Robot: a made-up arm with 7 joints.
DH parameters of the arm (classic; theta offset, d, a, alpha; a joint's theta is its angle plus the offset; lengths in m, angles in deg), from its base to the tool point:
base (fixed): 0 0.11 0 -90
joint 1: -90 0.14 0.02 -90
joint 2: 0 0.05 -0.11 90
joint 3: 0 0.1 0.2 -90
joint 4: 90 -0.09 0.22 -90
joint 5: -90 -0.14 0.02 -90
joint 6: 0 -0.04 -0.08 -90
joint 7: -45 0 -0.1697 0
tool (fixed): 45 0.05 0 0
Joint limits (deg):
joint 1: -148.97..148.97
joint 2: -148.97..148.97
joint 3: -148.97..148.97
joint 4: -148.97..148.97
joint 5: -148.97..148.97
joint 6: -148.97..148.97
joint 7: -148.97..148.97
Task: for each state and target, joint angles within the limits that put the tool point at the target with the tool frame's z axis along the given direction. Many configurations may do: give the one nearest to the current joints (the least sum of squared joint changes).
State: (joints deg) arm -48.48 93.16 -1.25 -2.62 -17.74 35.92 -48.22
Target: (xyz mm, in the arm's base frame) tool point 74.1 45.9 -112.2 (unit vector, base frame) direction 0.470 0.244 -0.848
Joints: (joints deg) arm -63.63 144.00 3.42 27.53 -32.85 43.67 -60.07
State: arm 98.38 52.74 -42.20 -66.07 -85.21 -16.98 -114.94
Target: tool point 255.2 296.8 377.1 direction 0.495 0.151 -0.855
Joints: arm 101.56 83.36 -62.48 -77.81 -71.32 -59.40 -100.06
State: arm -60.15 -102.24 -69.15 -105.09 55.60 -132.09 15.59
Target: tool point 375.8 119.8 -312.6 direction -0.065 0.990 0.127
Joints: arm -82.92 -109.99 -68.35 -85.21 16.25 -113.18 54.71
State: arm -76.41 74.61 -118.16 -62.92 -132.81 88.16 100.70
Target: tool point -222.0 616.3 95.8 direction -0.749 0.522 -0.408
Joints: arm -41.81 101.48 -148.97 -85.83 -115.65 81.22 83.93
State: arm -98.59 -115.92 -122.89 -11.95 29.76 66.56 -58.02
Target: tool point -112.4 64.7 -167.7 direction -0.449 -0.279 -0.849
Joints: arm -90.48 -138.23 -89.85 29.02 31.64 38.35 -63.33
